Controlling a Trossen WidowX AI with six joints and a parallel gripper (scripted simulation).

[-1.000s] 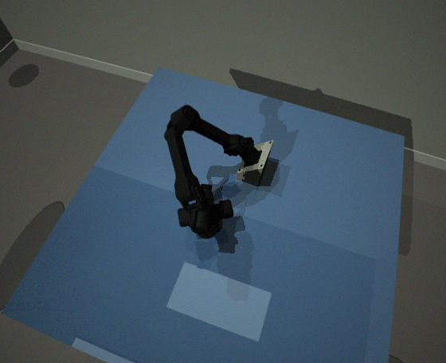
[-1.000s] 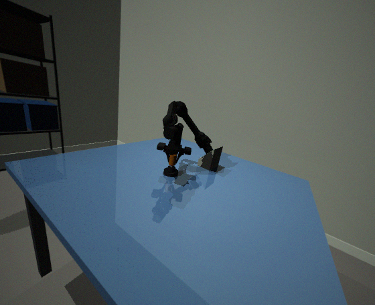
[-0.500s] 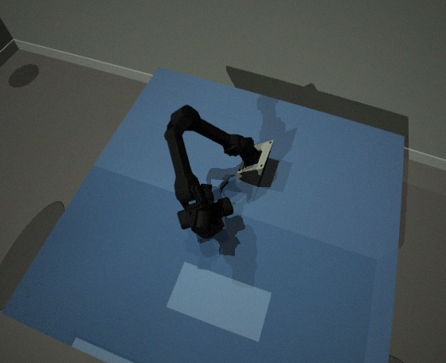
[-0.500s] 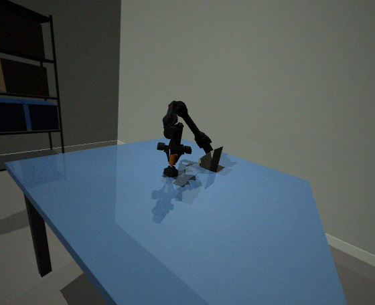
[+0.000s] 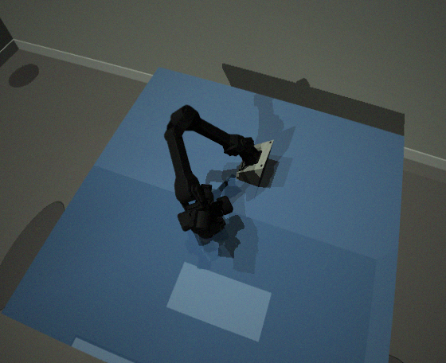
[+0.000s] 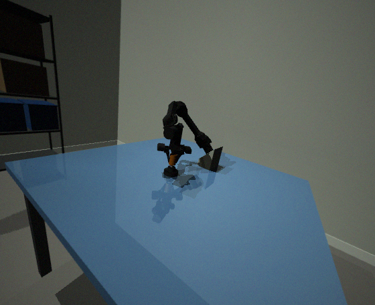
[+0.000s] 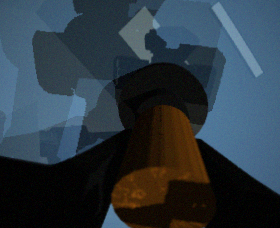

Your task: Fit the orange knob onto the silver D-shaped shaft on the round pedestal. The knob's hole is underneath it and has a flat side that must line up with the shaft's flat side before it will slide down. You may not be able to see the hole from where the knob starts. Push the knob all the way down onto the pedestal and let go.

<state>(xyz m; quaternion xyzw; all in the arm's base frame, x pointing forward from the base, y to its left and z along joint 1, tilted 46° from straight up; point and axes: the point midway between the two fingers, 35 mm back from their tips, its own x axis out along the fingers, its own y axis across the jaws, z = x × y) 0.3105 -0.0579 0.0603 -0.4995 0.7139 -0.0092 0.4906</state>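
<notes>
My gripper tip is now 4 cm above the round dark pedestal. Round my gripper tip: orange knob (3 cm above).
</notes>
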